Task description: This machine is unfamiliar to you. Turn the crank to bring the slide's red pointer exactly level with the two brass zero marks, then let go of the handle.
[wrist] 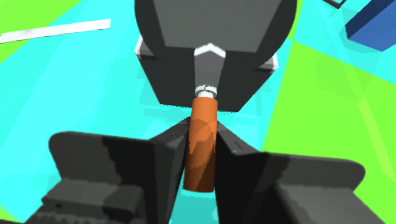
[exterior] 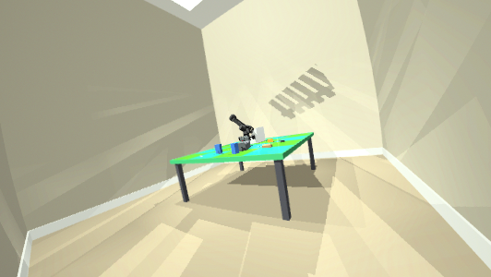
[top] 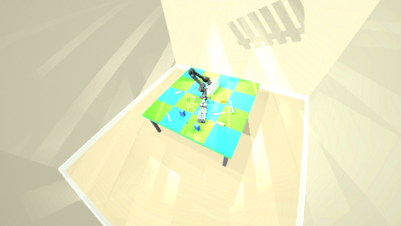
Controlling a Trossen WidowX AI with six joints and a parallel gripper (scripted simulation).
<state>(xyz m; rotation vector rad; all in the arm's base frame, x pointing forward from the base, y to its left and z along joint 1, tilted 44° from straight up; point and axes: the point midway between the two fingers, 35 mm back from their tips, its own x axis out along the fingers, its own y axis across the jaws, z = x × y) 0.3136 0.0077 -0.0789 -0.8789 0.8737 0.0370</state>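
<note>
Now: gripper tip 2 cm past the crank handle, 1 cm to the left of it and 2 cm below it. The rest, counted from my gripper tip: red pointer 19 cm ahead, 8 cm to the left, 5 cm above; orange piece 17 cm behind, 21 cm to the left, 2 cm below; black L-shaped key 33 cm ahead, 10 cm to the right, 2 cm below.
</note>
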